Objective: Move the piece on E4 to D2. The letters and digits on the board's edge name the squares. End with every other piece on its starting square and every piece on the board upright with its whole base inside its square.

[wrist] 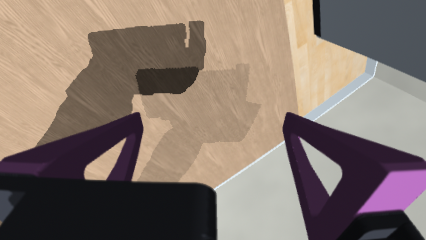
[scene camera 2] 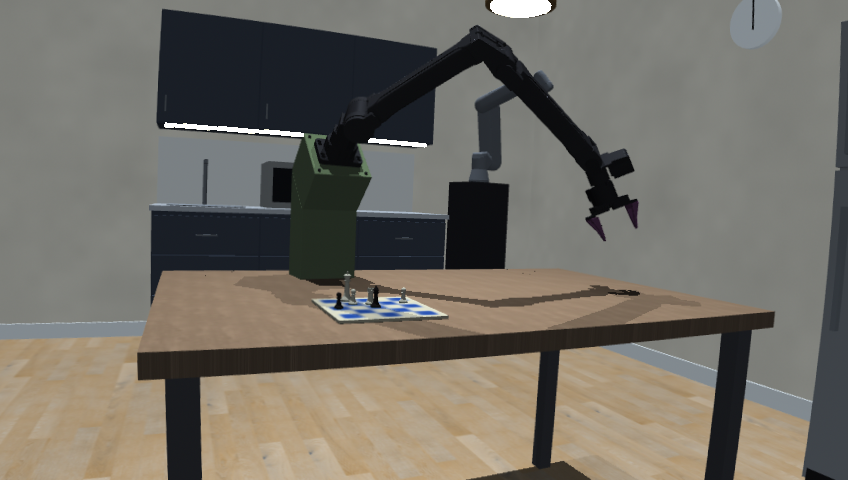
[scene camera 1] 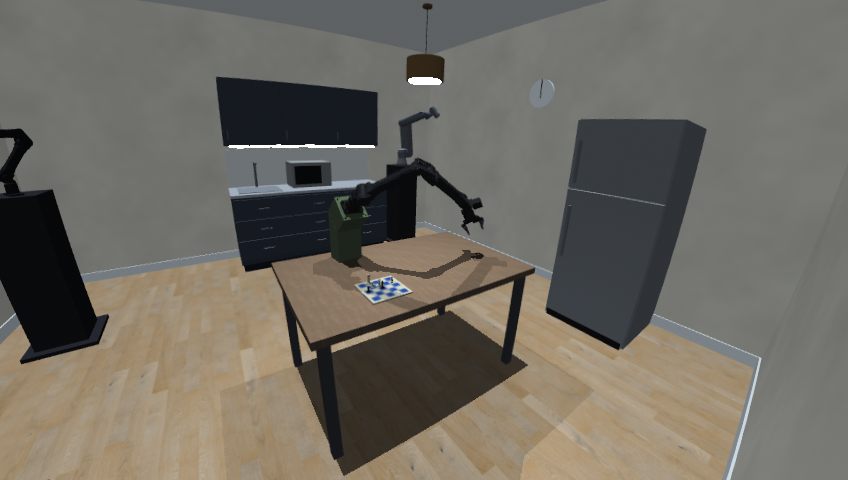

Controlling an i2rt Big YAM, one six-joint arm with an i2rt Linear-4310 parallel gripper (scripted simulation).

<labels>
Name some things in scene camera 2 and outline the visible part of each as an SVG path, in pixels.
The gripper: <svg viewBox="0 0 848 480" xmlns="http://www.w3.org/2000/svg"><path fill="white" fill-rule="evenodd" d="M611 180L605 182L606 186L602 187L600 184L592 187L598 207L589 208L591 216L585 218L586 222L597 231L603 241L606 241L599 217L596 216L609 211L609 208L615 210L625 206L635 229L638 228L638 200L630 200L628 195L617 197Z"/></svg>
A chessboard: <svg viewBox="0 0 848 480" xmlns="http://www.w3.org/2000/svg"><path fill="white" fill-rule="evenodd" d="M449 319L449 315L406 296L407 303L400 303L401 297L378 297L378 302L381 305L379 308L373 308L365 304L368 298L355 298L358 303L357 305L349 305L349 302L341 301L343 309L334 308L337 301L336 298L311 300L312 303L339 324Z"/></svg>
</labels>
